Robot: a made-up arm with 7 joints. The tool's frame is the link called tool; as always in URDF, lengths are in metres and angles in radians.
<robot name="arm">
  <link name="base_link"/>
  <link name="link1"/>
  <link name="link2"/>
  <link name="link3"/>
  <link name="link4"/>
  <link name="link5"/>
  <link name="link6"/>
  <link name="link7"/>
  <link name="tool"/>
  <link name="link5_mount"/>
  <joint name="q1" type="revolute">
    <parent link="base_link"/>
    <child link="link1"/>
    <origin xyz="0 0 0" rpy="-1.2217 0 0"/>
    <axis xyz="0 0 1"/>
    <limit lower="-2.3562" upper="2.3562" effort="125" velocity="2.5"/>
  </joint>
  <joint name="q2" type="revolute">
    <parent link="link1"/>
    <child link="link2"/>
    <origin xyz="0 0 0" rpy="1.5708 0 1.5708"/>
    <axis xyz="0 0 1"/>
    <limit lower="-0.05" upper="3.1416" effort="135" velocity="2.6"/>
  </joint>
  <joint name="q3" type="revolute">
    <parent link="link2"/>
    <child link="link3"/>
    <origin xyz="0 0 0" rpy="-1.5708 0 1.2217"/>
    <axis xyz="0 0 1"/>
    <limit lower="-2.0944" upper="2.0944" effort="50" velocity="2.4"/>
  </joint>
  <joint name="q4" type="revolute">
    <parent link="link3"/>
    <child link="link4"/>
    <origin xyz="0 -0.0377 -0.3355" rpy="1.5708 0 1.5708"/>
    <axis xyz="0 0 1"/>
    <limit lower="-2.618" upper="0.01" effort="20" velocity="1.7"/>
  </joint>
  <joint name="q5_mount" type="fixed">
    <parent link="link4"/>
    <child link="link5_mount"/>
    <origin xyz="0.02 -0.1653 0" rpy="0 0 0"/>
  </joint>
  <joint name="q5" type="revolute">
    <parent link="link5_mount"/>
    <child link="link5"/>
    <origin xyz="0.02 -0.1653 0" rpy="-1.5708 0 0"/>
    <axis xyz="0 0 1"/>
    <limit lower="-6.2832" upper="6.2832" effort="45" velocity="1.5"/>
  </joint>
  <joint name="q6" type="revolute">
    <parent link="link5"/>
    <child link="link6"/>
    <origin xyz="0 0 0" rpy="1.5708 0 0"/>
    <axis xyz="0 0 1"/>
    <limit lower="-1.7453" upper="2.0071" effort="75" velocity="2.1"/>
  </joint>
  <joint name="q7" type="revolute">
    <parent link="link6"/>
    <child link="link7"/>
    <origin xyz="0 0 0" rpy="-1.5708 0 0"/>
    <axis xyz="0 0 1"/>
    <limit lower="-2.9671" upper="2.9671" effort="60" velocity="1.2"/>
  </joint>
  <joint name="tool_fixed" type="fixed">
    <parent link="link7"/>
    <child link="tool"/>
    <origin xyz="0 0 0" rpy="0 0 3.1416"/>
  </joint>
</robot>
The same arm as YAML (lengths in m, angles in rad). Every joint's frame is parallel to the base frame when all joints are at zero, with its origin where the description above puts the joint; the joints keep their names.
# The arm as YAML. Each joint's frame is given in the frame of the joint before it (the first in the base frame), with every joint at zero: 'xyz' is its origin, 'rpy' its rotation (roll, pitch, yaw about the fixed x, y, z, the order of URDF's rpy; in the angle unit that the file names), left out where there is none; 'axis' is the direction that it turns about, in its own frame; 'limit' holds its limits. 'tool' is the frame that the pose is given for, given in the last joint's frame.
units:
  length: m
  angle: rad
joints:
  - name: q1
    type: revolute
    origin:
      xyz: [0.0, 0.0, 0.0]
    axis: [0.0, 0.9397, 0.342]
    limit:
      lower: -2.3562
      upper: 2.3562
  - name: q2
    type: revolute
    origin:
      xyz: [0.0, 0.0, 0.0]
    axis: "+x"
    limit:
      lower: -0.05
      upper: 3.1416
  - name: q3
    type: revolute
    origin:
      xyz: [0.0, 0.0, 0.0]
    axis: "+z"
    limit:
      lower: -2.0944
      upper: 2.0944
  - name: q4
    type: revolute
    origin:
      xyz: [0.0377, 0.0, -0.3355]
    axis: "+y"
    limit:
      lower: -2.618
      upper: 0.01
  - name: q5
    type: revolute
    origin:
      xyz: [-0.04, 0.0, -0.3306]
    axis: "+z"
    limit:
      lower: -6.2832
      upper: 6.2832
  - name: q6
    type: revolute
    origin:
      xyz: [0.0, 0.0, 0.0]
    axis: "+y"
    limit:
      lower: -1.7453
      upper: 2.0071
  - name: q7
    type: revolute
    origin:
      xyz: [0.0, 0.0, 0.0]
    axis: "+z"
    limit:
      lower: -2.9671
      upper: 2.9671
tool:
  origin:
    xyz: [0.0, 0.0, 0.0]
    rpy: [0.0, 0.0, 0.0]

